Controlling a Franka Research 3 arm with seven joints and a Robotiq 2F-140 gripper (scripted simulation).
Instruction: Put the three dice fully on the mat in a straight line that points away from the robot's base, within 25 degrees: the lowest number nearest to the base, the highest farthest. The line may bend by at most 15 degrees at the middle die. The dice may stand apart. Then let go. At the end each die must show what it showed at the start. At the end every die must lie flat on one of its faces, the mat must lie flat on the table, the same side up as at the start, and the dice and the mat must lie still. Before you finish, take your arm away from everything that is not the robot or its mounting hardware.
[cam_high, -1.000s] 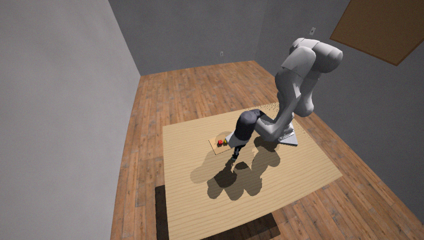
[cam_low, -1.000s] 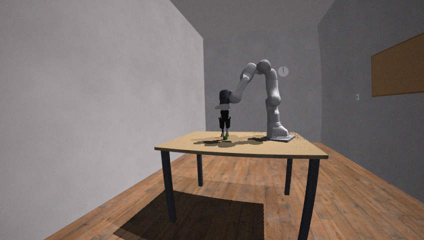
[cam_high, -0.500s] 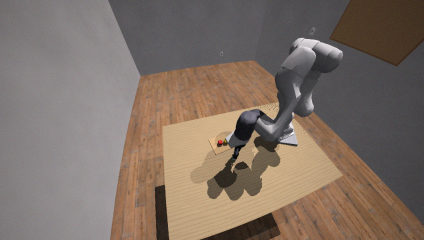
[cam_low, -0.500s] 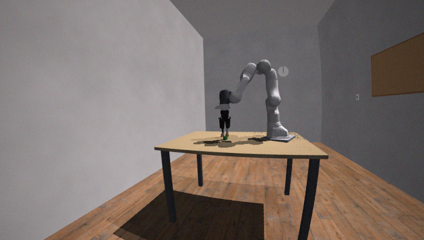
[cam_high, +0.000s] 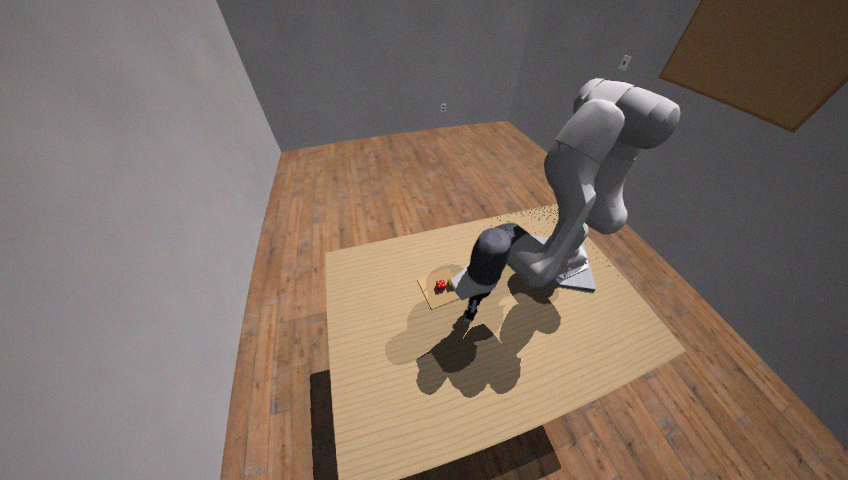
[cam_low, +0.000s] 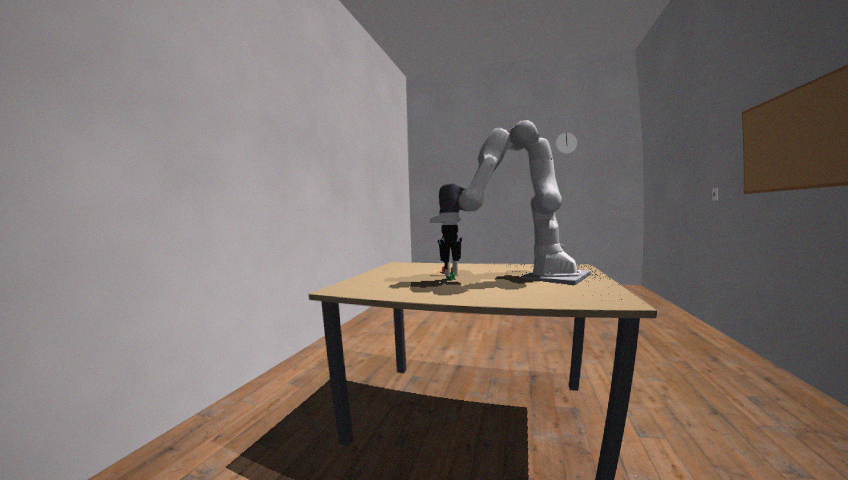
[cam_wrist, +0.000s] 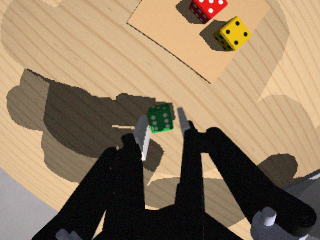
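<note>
My gripper is now 4 cm above the green die. Also, from my hand: yellow die (14 cm to the right, 3 cm below, 3 cm ahead); then red die (14 cm to the right, 8 cm ahead, 3 cm below); then tan mat (13 cm to the right, 8 cm ahead, 5 cm below).
</note>
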